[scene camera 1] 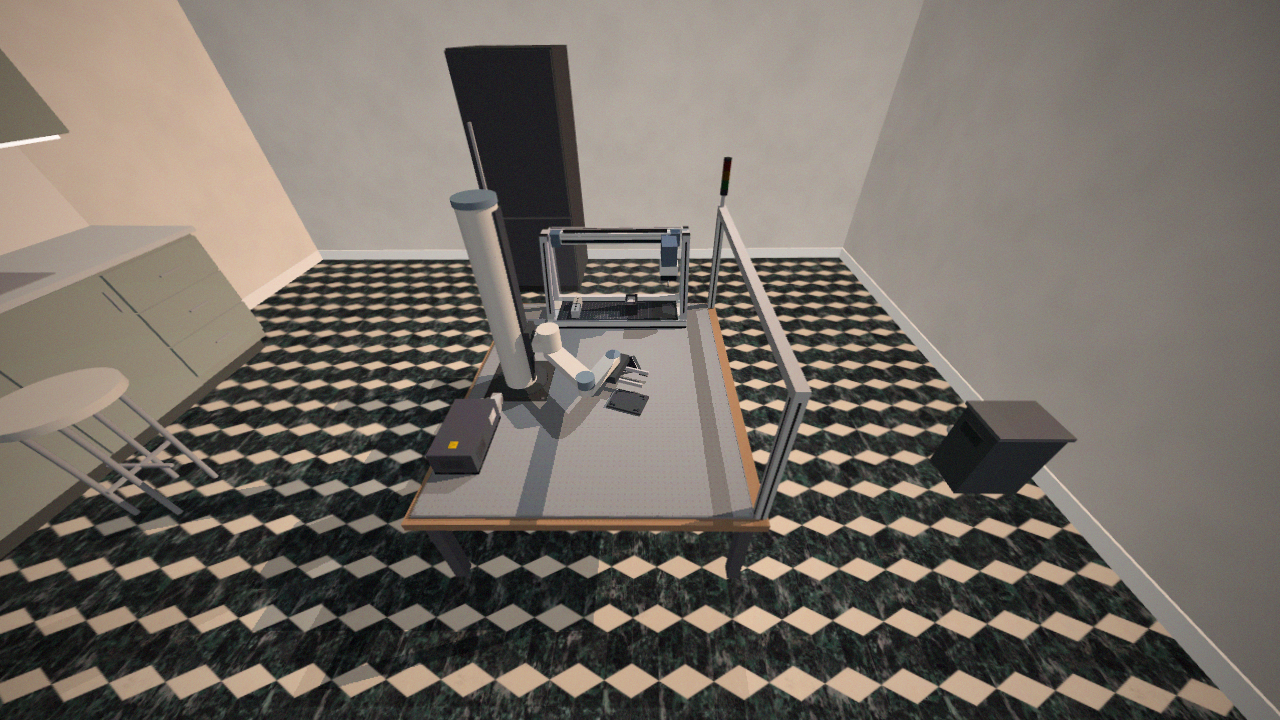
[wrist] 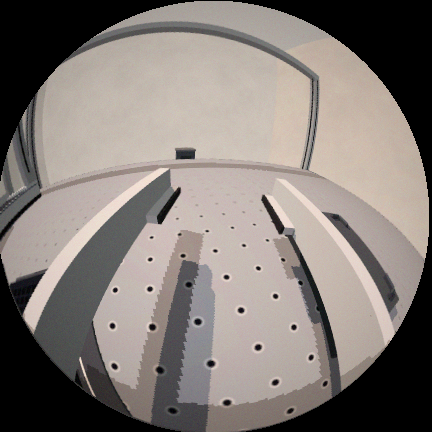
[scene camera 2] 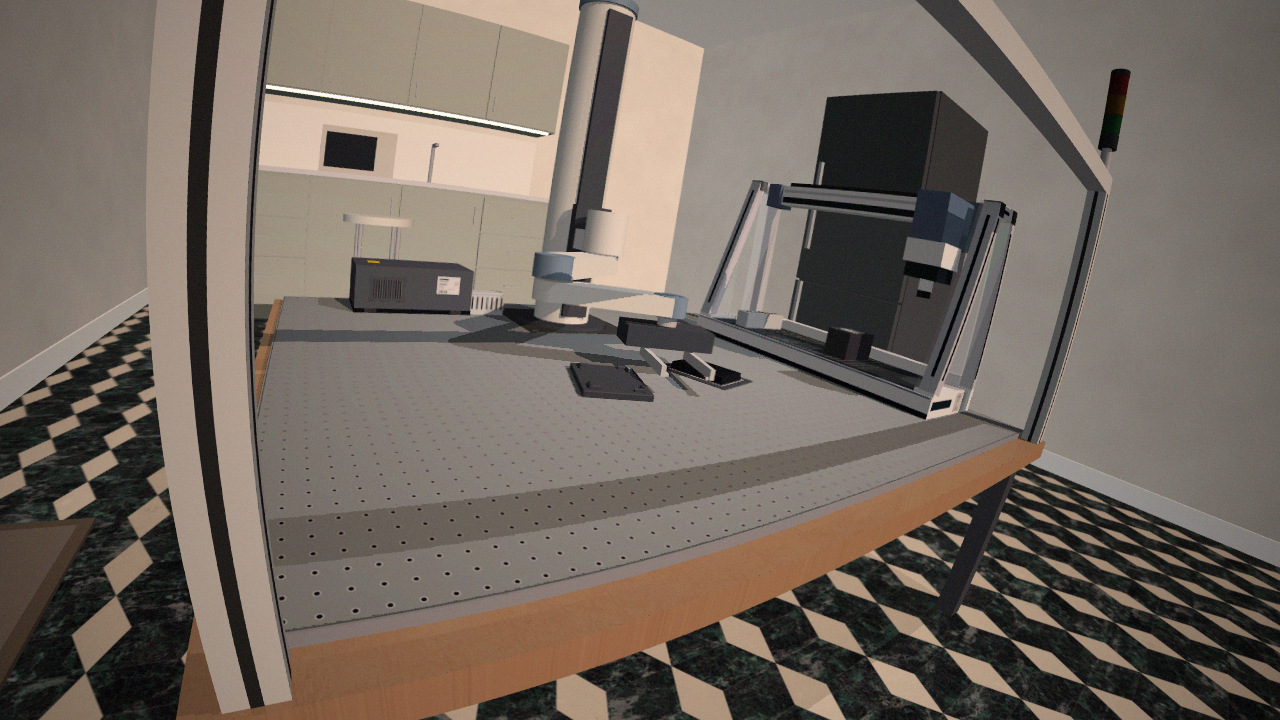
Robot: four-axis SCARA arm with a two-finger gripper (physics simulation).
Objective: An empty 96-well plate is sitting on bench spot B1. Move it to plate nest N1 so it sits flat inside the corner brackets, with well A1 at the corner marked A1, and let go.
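The black 96-well plate lies on its dark bench spot behind the far finger in both scene views. In the wrist view part of the plate shows at the left edge, mostly hidden by the left finger. The dark plate nest sits apart from the plate, on the near side in scene camera 1 and behind the right finger in the wrist view. My gripper is shut at its closed spacing, low over the bench, with perforated bench showing between its fingers. Well A1 cannot be made out.
A gantry frame stands at the bench's back end. A dark instrument box stands near the arm column. An aluminium frame runs along one bench side.
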